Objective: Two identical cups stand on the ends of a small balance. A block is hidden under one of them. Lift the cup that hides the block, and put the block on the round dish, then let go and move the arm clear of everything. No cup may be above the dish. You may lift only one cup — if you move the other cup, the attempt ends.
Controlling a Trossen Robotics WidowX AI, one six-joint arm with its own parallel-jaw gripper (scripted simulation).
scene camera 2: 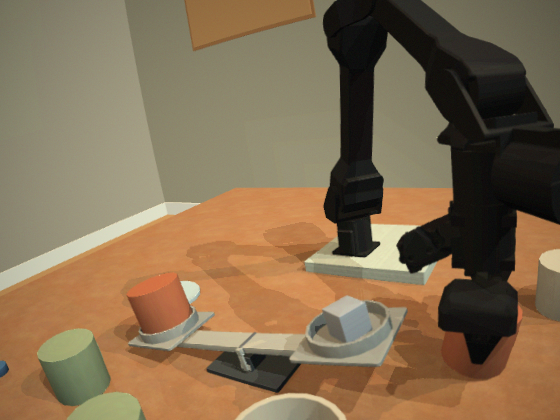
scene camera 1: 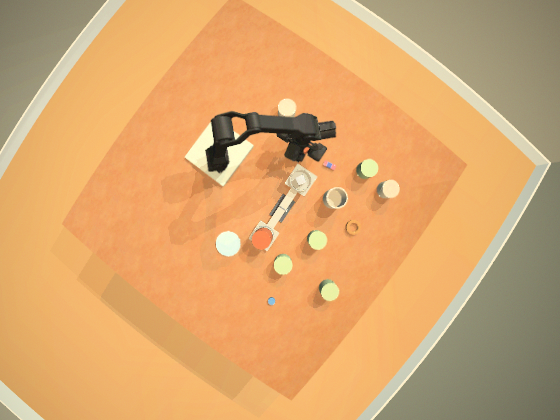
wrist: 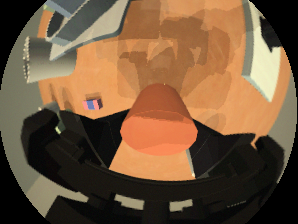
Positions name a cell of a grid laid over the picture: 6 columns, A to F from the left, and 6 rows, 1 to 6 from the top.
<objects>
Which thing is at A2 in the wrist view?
A beige cup.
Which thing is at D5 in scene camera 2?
A grey block.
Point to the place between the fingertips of my gripper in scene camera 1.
D3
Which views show my gripper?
Scene camera 2, scene camera 1 and the wrist view: all of them.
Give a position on an orange cup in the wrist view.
D4
</objects>
